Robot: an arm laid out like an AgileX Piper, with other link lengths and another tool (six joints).
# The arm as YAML. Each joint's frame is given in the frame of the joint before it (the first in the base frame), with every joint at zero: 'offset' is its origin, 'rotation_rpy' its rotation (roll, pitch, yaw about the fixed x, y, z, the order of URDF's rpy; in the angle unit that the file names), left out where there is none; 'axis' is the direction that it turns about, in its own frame. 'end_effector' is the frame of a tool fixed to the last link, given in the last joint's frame.
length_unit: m
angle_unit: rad
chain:
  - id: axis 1
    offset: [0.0, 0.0, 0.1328]
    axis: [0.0, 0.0, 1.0]
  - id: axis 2
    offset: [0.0, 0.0, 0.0]
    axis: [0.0, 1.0, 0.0]
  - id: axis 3
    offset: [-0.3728, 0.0, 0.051]
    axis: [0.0, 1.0, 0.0]
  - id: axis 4
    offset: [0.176, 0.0, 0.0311]
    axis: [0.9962, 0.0, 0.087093]
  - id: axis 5
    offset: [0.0, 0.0, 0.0]
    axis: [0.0, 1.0, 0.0]
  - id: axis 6
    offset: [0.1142, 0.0, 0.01]
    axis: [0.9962, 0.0, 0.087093]
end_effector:
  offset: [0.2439, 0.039, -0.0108]
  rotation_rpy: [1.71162, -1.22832, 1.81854]
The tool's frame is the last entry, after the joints.
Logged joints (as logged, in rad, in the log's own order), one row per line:
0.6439 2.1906 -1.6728 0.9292 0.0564 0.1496
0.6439 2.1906 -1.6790 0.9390 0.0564 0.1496
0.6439 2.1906 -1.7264 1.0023 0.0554 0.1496
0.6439 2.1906 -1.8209 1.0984 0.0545 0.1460
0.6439 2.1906 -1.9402 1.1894 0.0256 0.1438
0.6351 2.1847 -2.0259 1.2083 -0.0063 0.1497
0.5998 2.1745 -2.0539 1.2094 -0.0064 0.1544
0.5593 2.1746 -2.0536 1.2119 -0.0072 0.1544
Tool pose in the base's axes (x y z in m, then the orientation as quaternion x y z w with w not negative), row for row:
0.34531 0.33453 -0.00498 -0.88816 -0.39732 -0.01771 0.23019
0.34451 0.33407 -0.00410 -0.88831 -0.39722 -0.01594 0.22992
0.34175 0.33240 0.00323 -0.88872 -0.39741 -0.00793 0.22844
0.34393 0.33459 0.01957 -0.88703 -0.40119 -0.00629 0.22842
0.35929 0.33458 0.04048 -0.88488 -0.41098 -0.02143 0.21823
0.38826 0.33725 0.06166 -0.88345 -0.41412 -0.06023 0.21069
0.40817 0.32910 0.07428 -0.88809 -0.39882 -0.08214 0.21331
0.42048 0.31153 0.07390 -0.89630 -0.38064 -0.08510 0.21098
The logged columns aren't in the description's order. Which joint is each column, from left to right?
Columns, left to right: axis 1, axis 2, axis 3, axis 5, axis 4, axis 6.
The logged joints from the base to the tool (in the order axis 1, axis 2, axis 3, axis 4, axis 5, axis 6), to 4 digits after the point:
0.6439 2.1906 -1.6728 0.0564 0.9292 0.1496
0.6439 2.1906 -1.6790 0.0564 0.9390 0.1496
0.6439 2.1906 -1.7264 0.0554 1.0023 0.1496
0.6439 2.1906 -1.8209 0.0545 1.0984 0.1460
0.6439 2.1906 -1.9402 0.0256 1.1894 0.1438
0.6351 2.1847 -2.0259 -0.0063 1.2083 0.1497
0.5998 2.1745 -2.0539 -0.0064 1.2094 0.1544
0.5593 2.1746 -2.0536 -0.0072 1.2119 0.1544

